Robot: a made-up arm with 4 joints.
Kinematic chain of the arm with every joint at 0, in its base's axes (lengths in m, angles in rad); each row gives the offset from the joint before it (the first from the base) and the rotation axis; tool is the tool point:
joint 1: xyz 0 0 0.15 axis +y
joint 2: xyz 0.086 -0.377 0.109 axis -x
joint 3: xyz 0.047 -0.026 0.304 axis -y
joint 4: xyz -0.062 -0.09 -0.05 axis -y
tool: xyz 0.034 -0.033 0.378
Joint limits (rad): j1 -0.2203..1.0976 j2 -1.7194..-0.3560 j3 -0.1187..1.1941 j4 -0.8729..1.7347
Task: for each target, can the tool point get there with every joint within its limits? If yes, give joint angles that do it. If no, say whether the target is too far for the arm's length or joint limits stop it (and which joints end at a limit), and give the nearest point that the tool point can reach.
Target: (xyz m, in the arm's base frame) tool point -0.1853 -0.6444 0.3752
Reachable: yes | joints 0.7708 -1.2843 0.3176 1.3488
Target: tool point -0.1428 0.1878 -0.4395
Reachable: no: joint limits stop it (at a limit: joint 1, joint 3, joint 4) | nearest point -0.0021 -0.2274 0.0999 | short by 0.695 m
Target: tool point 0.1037 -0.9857 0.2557
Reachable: yes | joints 0.8596 -1.2607 0.5126 -0.1126
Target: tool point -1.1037 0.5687 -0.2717
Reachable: no: too far | nearest point -0.1867 -0.3560 0.0786 | short by 1.349 m
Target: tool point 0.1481 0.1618 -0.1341
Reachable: no: joint limits stop it (at a limit: joint 2, joint 3, joint 4) | nearest point 0.0219 -0.2221 0.1080 | short by 0.471 m
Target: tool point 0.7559 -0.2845 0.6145
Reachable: no: joint limits stop it (at a limit: joint 2, joint 3, joint 4) | nearest point 0.5258 -0.6701 0.4731 | short by 0.471 m
